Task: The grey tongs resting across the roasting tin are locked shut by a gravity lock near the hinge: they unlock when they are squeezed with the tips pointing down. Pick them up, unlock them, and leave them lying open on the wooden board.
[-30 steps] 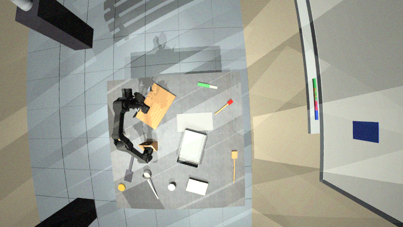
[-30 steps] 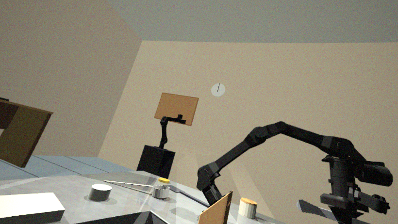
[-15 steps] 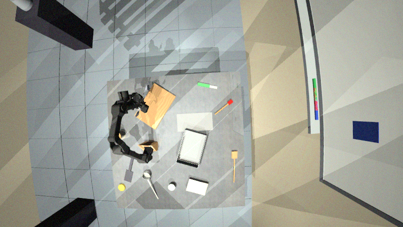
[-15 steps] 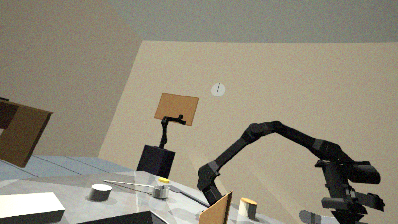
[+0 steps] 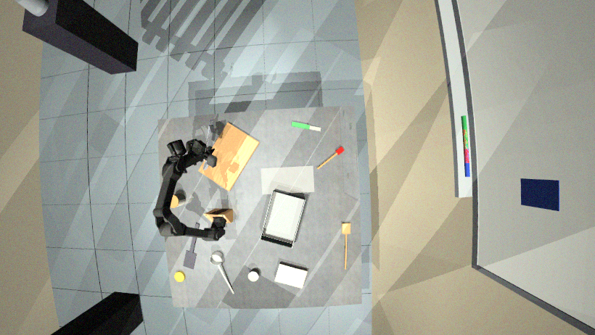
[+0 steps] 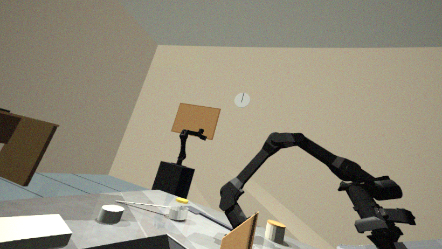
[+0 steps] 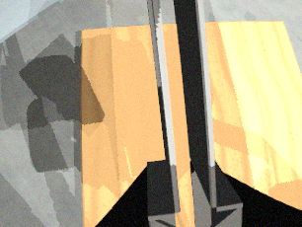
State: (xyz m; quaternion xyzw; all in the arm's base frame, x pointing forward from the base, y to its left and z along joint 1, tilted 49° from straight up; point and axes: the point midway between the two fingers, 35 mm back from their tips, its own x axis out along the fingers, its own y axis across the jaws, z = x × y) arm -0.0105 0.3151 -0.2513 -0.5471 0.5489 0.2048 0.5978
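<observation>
My gripper tip is now 120 mm above the wooden board, 40 mm to the left of it and 30 mm short of it. Round my gripper tip: white box (800 mm to the right, 410 mm ahead, 120 mm below); then roasting tin (430 mm to the right, 370 mm ahead, 100 mm below); then dark spatula (640 mm to the right, 250 mm behind, 130 mm below).
</observation>
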